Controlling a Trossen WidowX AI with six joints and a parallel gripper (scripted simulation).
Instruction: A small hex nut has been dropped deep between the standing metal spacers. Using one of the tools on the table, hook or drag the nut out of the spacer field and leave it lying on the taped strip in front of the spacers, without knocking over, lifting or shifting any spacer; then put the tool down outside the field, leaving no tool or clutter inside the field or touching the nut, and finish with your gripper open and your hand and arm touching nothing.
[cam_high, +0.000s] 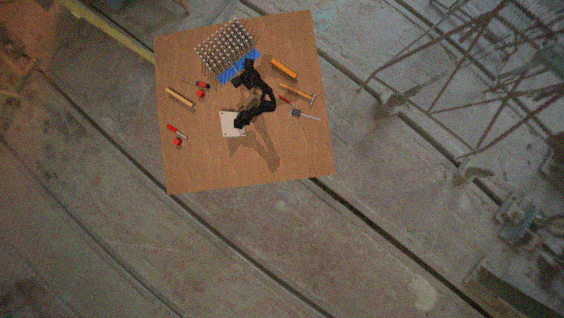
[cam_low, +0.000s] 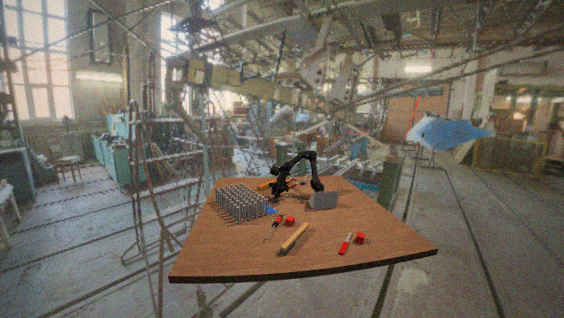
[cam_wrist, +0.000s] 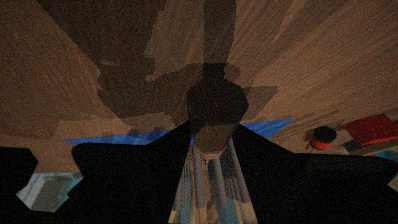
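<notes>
Right now my gripper tip is 110 mm short of the blue taped strip, 30 mm to the right of it and 30 mm above it. Also, from my gripper tip: thin hook tool 80 mm ahead, 60 mm to the left; then orange bar 60 mm ahead, 310 mm to the right, 20 mm below.
</notes>
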